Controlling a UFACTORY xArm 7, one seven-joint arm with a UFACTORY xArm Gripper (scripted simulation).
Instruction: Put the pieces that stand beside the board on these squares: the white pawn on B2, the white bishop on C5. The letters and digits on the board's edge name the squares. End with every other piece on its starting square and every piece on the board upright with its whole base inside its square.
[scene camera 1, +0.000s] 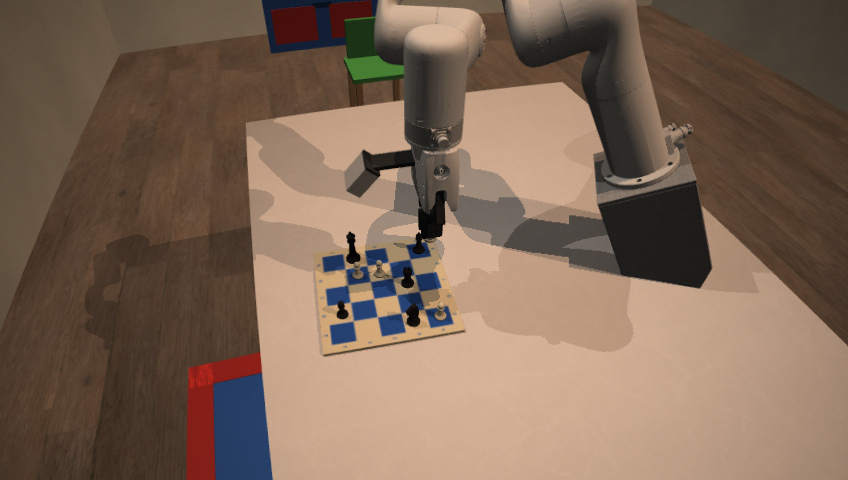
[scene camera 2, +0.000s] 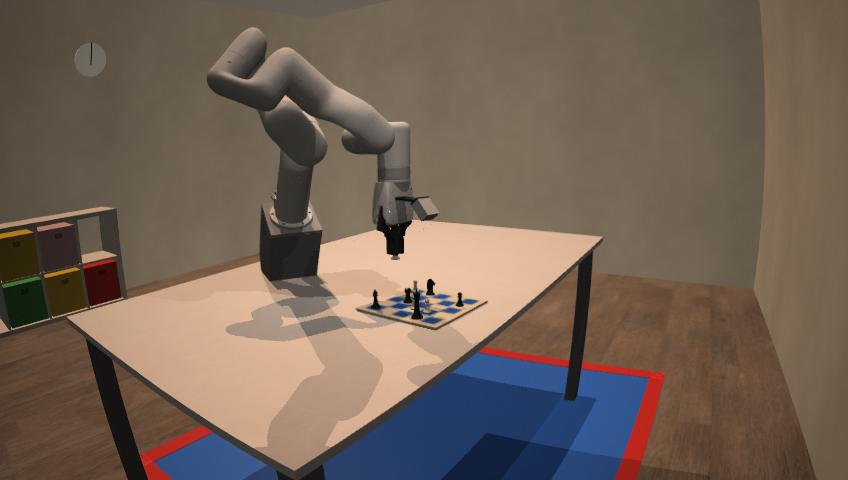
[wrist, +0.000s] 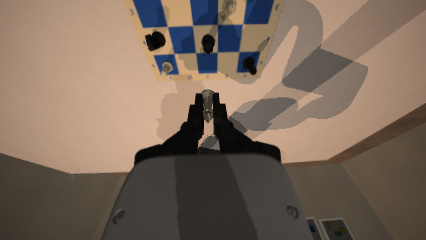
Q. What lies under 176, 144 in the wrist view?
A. My gripper.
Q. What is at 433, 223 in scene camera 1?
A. My gripper.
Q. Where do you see a chessboard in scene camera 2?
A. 443, 305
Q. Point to my gripper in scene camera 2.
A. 395, 253
